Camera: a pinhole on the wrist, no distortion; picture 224 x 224 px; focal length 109.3 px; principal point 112.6 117.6 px. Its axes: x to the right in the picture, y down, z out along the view. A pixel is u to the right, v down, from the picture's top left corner.
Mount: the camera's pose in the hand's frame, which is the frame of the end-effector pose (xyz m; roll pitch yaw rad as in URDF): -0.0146 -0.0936 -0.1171 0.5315 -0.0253 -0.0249
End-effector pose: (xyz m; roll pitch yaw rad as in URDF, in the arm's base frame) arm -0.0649 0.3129 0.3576 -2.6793 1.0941 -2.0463
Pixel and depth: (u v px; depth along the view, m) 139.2 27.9 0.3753
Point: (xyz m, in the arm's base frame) 0.3010 -0.1057 0.3946
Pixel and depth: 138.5 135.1 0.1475
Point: 0.0406 0.2047 0.3649
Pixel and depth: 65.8 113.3 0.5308
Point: 0.4663 0.2965 0.5324
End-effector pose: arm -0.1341 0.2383 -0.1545 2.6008 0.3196 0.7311
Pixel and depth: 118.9 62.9 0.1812
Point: -0.3257 0.3748 -0.2745
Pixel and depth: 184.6 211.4 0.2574
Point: -0.0240 0.2276 -0.3992
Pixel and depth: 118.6 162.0 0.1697
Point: -0.2157 0.2592 -0.2623
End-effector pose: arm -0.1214 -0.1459 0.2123 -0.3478 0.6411 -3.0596
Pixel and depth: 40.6 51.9 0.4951
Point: -0.0799 0.3651 0.7030
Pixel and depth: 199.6 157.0 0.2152
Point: -0.3399 -0.0702 0.2453
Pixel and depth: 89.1 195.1 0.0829
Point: -0.1086 -0.0596 0.2439
